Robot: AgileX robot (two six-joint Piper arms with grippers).
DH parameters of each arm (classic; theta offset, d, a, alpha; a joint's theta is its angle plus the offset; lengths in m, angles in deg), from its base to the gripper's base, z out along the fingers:
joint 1: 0 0.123 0 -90
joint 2: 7.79 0 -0.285 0
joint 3: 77.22 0 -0.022 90
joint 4: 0 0.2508 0 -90
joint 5: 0 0 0.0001 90
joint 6: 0 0.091 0 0
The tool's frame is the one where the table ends.
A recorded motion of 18 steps. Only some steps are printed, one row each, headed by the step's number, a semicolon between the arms.
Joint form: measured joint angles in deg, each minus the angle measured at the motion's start. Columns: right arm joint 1, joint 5, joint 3, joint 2, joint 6, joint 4; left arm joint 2, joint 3, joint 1, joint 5, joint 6, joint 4.
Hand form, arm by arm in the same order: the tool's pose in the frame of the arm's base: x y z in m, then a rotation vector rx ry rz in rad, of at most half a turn. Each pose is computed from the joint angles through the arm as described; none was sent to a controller.
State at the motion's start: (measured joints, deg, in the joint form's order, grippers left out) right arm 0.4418 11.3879 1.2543 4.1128 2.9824 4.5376; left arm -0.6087 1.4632 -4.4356 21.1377 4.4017 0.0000
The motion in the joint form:
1: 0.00 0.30 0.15 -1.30 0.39 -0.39; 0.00 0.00 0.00 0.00 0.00 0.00
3: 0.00 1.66 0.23 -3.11 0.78 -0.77; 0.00 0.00 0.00 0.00 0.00 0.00
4: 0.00 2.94 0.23 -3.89 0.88 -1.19; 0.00 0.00 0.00 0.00 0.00 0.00
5: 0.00 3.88 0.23 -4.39 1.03 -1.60; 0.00 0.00 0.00 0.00 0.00 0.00
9: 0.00 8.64 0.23 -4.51 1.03 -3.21; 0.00 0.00 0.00 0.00 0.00 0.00
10: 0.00 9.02 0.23 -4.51 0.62 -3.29; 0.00 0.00 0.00 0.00 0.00 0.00
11: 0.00 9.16 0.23 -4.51 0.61 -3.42; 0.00 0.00 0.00 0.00 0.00 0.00
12: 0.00 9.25 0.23 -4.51 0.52 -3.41; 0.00 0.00 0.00 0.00 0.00 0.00
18: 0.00 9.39 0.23 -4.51 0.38 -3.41; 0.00 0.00 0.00 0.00 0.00 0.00
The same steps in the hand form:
1: 0.0597 0.0018 0.1835 0.0968 1.7595 0.1128; 0.0526 -0.0041 0.1720 0.1439 1.8620 -0.0004
3: 0.0574 0.0018 0.1828 0.0962 1.7531 0.1132; 0.0526 -0.0041 0.1720 0.1439 1.8620 -0.0004
4: 0.0562 0.0018 0.1816 0.0921 1.7620 0.1084; 0.0526 -0.0041 0.1720 0.1439 1.8620 -0.0004
5: 0.0554 0.0017 0.1806 0.0892 1.7698 0.1040; 0.0526 -0.0041 0.1720 0.1439 1.8620 -0.0004
9: 0.0535 0.0011 0.1733 0.0724 1.8514 0.0766; 0.0526 -0.0041 0.1720 0.1439 1.8620 -0.0004
10: 0.0533 0.0011 0.1727 0.0650 1.8582 0.0702; 0.0526 -0.0041 0.1720 0.1439 1.8620 -0.0004
11: 0.0532 0.0010 0.1725 0.0634 1.8607 0.0678; 0.0526 -0.0041 0.1720 0.1439 1.8620 -0.0004
12: 0.0532 0.0010 0.1724 0.0621 1.8623 0.0669; 0.0526 -0.0041 0.1720 0.1439 1.8620 -0.0004
18: 0.0531 0.0010 0.1722 0.0599 1.8648 0.0652; 0.0526 -0.0041 0.1720 0.1439 1.8620 -0.0004

